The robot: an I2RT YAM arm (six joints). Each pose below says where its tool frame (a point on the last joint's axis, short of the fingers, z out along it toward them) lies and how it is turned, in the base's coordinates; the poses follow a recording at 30 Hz.
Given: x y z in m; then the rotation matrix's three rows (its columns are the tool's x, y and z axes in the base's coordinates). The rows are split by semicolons.
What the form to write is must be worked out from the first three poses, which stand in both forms.
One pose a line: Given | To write
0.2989 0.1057 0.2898; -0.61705 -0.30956 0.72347; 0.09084 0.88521 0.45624; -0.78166 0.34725 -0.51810 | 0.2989 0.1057 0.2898 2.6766 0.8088 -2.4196
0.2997 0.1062 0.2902; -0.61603 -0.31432 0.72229; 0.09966 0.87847 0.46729; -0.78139 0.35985 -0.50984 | 0.2997 0.1062 0.2902 2.6698 0.8071 -2.3997
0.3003 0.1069 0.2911; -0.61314 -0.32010 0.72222; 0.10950 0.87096 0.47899; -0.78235 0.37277 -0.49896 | 0.3003 0.1069 0.2911 2.6604 0.8070 -2.3766
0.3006 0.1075 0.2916; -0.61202 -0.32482 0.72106; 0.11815 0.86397 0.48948; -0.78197 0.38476 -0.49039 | 0.3006 0.1075 0.2916 2.6537 0.8053 -2.3571
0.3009 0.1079 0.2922; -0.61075 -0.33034 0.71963; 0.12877 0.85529 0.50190; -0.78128 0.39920 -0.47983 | 0.3009 0.1079 0.2922 2.6458 0.8033 -2.3337
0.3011 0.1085 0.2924; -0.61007 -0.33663 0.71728; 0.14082 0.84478 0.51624; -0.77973 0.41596 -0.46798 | 0.3011 0.1085 0.2924 2.6374 0.7999 -2.3072
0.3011 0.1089 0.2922; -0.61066 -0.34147 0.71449; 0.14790 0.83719 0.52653; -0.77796 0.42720 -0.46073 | 0.3011 0.1089 0.2922 2.6317 0.7959 -2.2896
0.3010 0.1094 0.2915; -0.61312 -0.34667 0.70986; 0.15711 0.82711 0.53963; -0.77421 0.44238 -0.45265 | 0.3010 0.1094 0.2915 2.6270 0.7893 -2.2688
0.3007 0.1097 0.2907; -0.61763 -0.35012 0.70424; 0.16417 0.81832 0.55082; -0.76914 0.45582 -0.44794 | 0.3007 0.1097 0.2907 2.6259 0.7813 -2.2535
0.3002 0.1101 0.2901; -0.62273 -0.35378 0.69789; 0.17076 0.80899 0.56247; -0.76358 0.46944 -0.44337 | 0.3002 0.1101 0.2901 2.6249 0.7724 -2.2383
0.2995 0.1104 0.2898; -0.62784 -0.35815 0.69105; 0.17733 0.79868 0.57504; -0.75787 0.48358 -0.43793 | 0.2995 0.1104 0.2898 2.6232 0.7629 -2.2217
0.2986 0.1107 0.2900; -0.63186 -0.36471 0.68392; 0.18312 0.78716 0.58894; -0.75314 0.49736 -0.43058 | 0.2986 0.1107 0.2900 2.6181 0.7531 -2.2021
